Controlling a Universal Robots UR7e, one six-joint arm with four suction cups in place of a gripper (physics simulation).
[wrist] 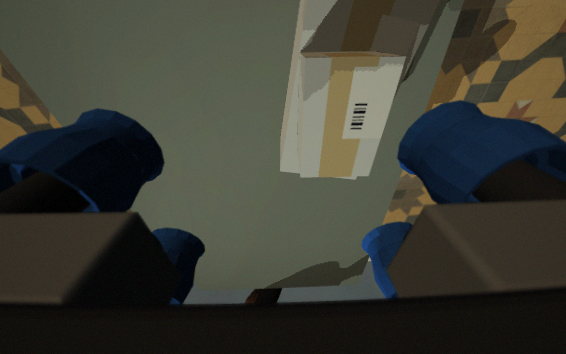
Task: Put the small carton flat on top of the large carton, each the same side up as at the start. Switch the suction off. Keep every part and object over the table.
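Places are measured from the arm's base along level axes (x left, y up, z ahead), in centimetres.
Where they show: end effector, tool point: (282,205).
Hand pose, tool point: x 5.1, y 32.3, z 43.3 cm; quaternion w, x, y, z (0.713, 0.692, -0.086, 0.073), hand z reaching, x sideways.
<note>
Each offset is from my tool point to the top centre of the thing. Level surfaces: height alone.
The small carton @(dy -14.4, dx +6.9, dz +3.5 cm) (339,117) is right of centre in the wrist view, with a tan tape stripe and a white barcode label on its upward face. It lies flat on the large carton @(dy -22.0, dx +9.2, dz +1.7 cm) (367,27), whose shaded, taped top shows behind it and whose pale edge shows along its left. The contact between the cartons is hidden. My gripper (281,192) has four blue suction cups, which are bare and stand apart from both cartons. The suction is released, and no carton hangs from the cups.
The grey-green table top @(dy -37.6 cm) (200,100) lies under the cartons. Patterned floor (532,75) shows beyond its right edge and at the far left. A shadow falls near the table's lower edge. A small dark brown object (264,295) shows at the bottom, partly hidden by the gripper body.
</note>
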